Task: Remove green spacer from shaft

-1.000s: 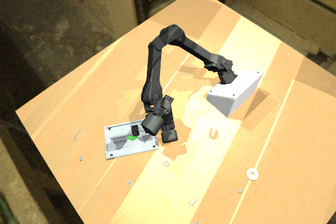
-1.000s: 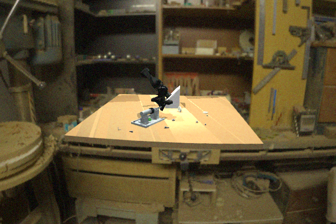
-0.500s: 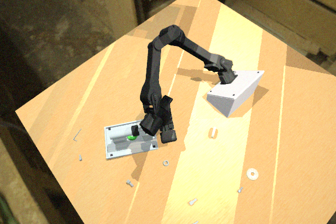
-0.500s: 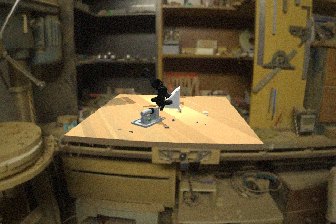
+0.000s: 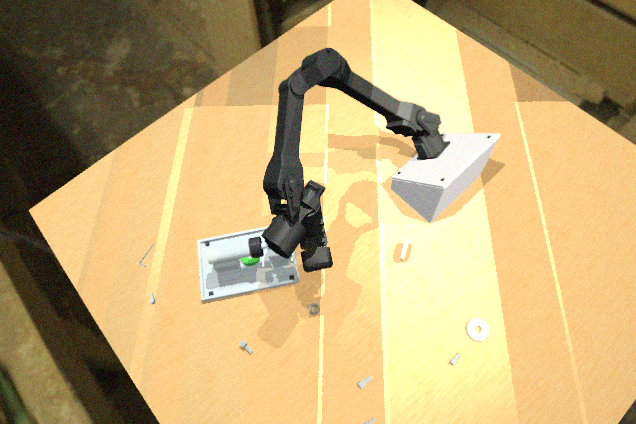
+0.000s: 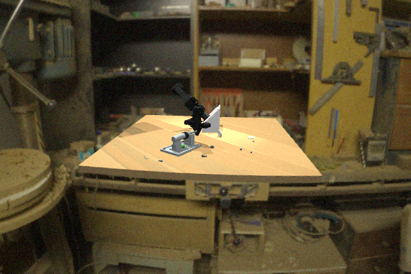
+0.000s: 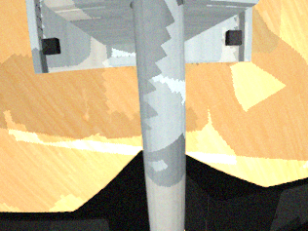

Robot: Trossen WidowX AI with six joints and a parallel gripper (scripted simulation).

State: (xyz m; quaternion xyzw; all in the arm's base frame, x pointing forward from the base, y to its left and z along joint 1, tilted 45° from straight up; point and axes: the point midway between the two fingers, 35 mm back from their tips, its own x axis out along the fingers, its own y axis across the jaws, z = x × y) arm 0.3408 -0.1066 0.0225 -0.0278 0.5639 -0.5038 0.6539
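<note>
Now: gripper tip 60 mm short of the grey shaft, 50 mm to the left of it and 30 mm below it. Also, from my gripper tip: green spacer 110 mm to the right, 110 mm ahead, 30 mm below; then allen key 310 mm to the right, 290 mm ahead, 40 mm below.
</note>
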